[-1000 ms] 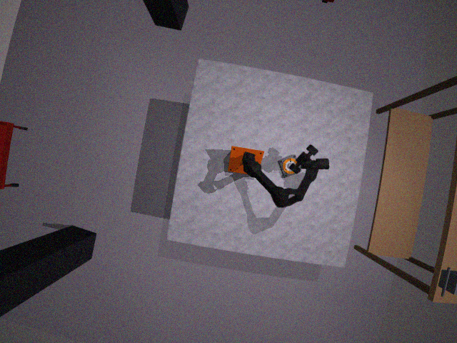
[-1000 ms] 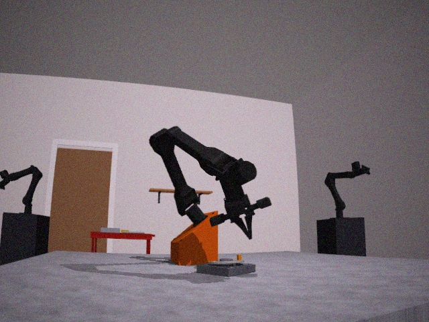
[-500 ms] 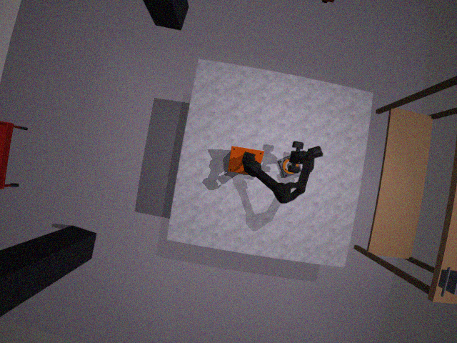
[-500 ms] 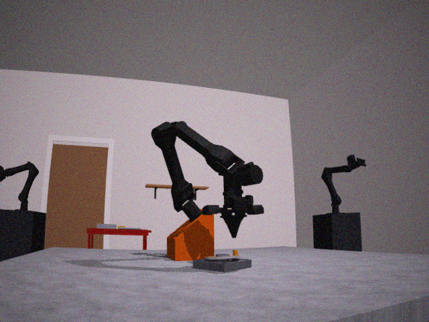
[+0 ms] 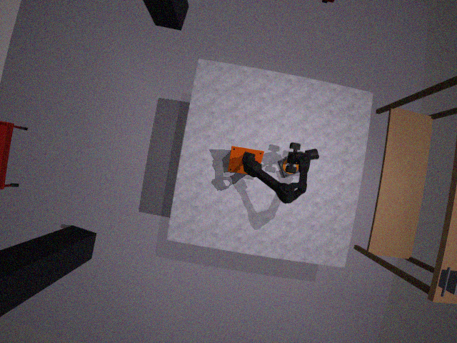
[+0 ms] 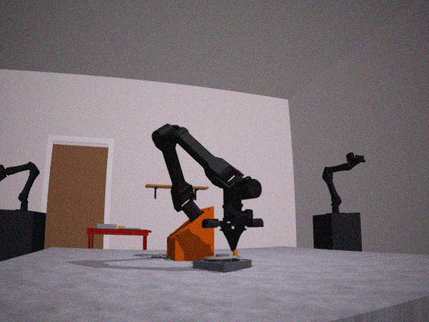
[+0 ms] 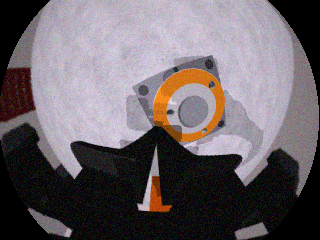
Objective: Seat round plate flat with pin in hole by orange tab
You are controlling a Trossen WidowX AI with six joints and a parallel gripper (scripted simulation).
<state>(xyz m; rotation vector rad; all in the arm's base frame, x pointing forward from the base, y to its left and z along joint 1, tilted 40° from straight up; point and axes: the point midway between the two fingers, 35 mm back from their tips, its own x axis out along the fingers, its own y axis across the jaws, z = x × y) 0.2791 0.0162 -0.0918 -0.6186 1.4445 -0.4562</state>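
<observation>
Now: the round plate 20 mm to the right of my gripper tip, 20 mm ahead of it and 10 mm below it. Also, from my gripper tip: base (40 mm to the right, 30 mm ahead, 20 mm below).
</observation>
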